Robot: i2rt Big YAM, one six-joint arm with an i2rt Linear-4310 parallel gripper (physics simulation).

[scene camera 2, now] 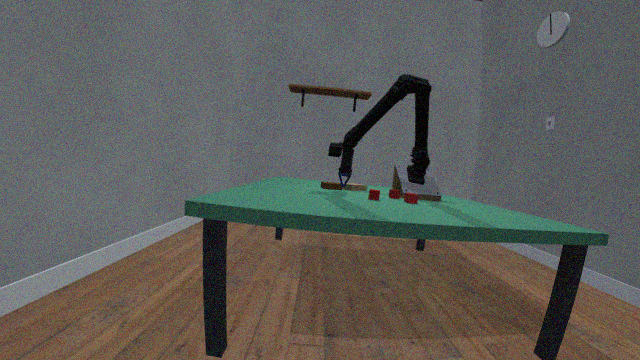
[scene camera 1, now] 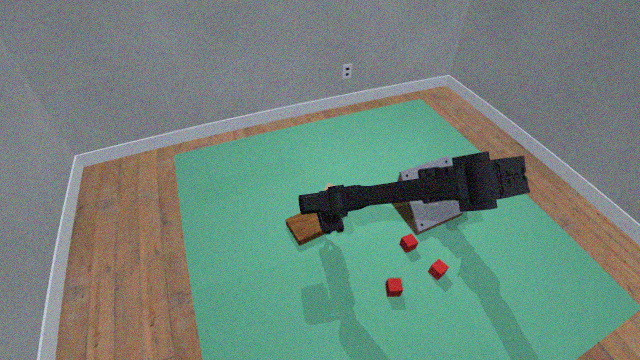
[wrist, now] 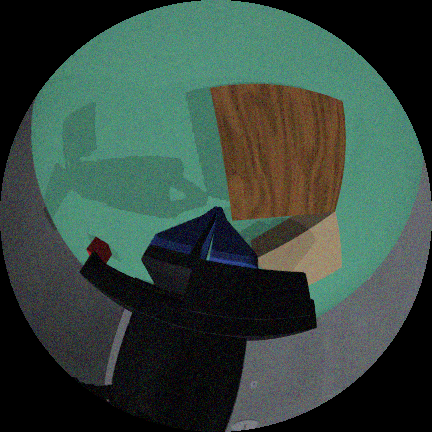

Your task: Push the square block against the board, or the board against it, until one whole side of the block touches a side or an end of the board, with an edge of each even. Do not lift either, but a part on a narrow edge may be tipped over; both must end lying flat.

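Places are measured from the arm's base along level axes (x ahead, y left, z up), in millimetres.
Pixels of known places: gripper, between the fingertips: (scene camera 2: 342, 187) (scene camera 1: 327, 233) (wrist: 217, 212); arm's base, origin of its link: (scene camera 2: 415, 175).
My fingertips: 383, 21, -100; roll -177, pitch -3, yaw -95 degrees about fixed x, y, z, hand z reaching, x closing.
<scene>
Ahead of a thing's pixels: the offset from my fingertips to its top centre, as dx, dy, dz. "spot": to the spot under its first point. Level surfaces: height alone.
A dark brown wooden piece @[+63, -52, +13] (scene camera 1: 303, 227) (scene camera 2: 330, 185) (wrist: 282, 150), which looks like the board, lies flat on the green table. A light tan piece @[-61, -128, +13] (scene camera 1: 329, 186) (scene camera 2: 356, 187) (wrist: 320, 245), which looks like the square block, lies flat beside it. They sit at an angle, close together at one corner, with a wedge-shaped gap widening from it in the wrist view; whether that corner touches is unclear. My gripper (scene camera 2: 343, 186) (wrist: 217, 212) is shut and empty, with its blue tips low by the brown piece's near left corner. The arm hides much of the tan piece in scene camera 1.
Three red cubes @[-245, +119, +22] (scene camera 1: 409, 243) @[-289, +238, +22] (scene camera 1: 438, 269) @[-127, +247, +22] (scene camera 1: 394, 287) lie on the table @[dz -18] (scene camera 1: 240, 300), with one cube @[spot: -111, +230, +5] (wrist: 99, 249) at the wrist view's left. A grey-faced sloped wooden object (scene camera 1: 435, 217) (scene camera 2: 430, 189) stands under the arm, to the right of both pieces in scene camera 1.
</scene>
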